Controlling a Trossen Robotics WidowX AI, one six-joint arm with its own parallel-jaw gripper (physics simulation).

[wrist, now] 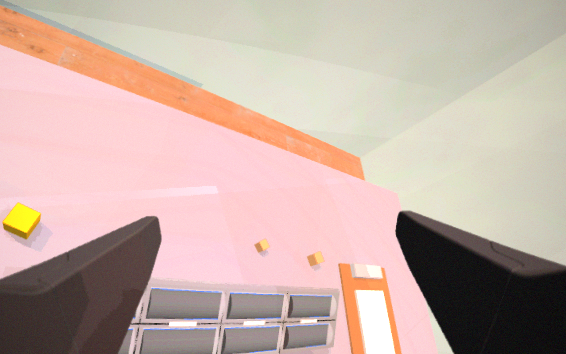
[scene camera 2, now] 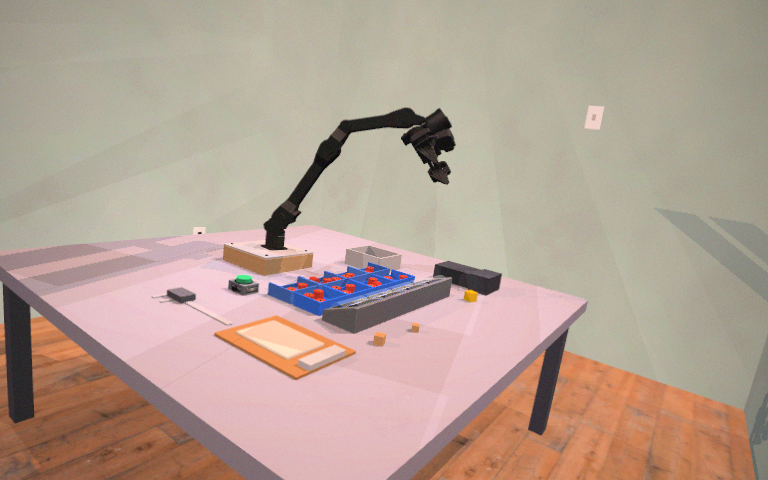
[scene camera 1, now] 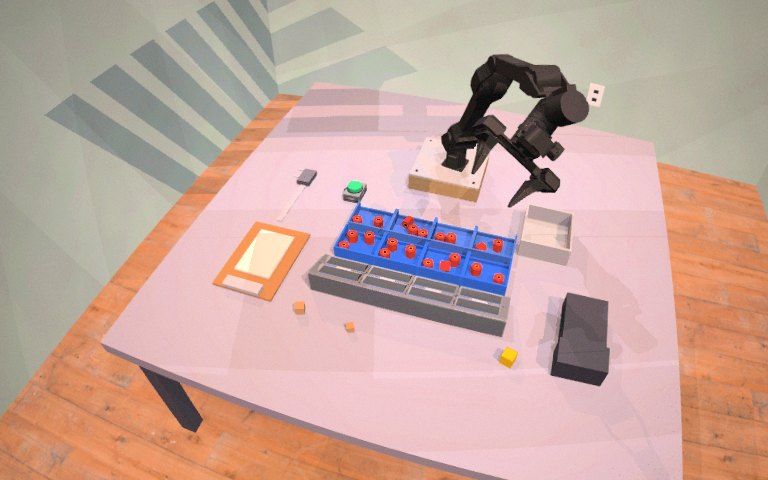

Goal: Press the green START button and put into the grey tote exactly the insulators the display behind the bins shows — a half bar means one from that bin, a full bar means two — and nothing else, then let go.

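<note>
The green START button [scene camera 1: 355, 186] [scene camera 2: 244, 278] stands left of the blue bins [scene camera 1: 480, 283] [scene camera 2: 311, 304]. Red insulators [scene camera 1: 476, 268] [scene camera 2: 318, 294] lie in both rows of bins, some upright, some tipped. The grey tote [scene camera 1: 542, 250] [scene camera 2: 360, 259] stands at the bins' right end; its visible inside is empty in scene camera 1. The display [scene camera 1: 407, 305] [scene camera 2: 390, 308] [wrist: 250, 288] has two rows of grey windows with short white strips between them; I make out no clear half or full bars. My gripper [scene camera 1: 492, 187] [scene camera 2: 440, 175] [wrist: 280, 225] is open and empty, high above the table near the tote.
A black block [scene camera 1: 583, 339] [scene camera 2: 467, 277] and a yellow cube [scene camera 1: 508, 357] [scene camera 2: 470, 296] [wrist: 21, 220] are at the right. Two small orange cubes [scene camera 1: 299, 307] [scene camera 1: 350, 327] lie before the display. An orange clipboard [scene camera 1: 294, 254] [scene camera 2: 226, 336] and a grey plug-like device [scene camera 1: 306, 177] [scene camera 2: 181, 294] are at the left.
</note>
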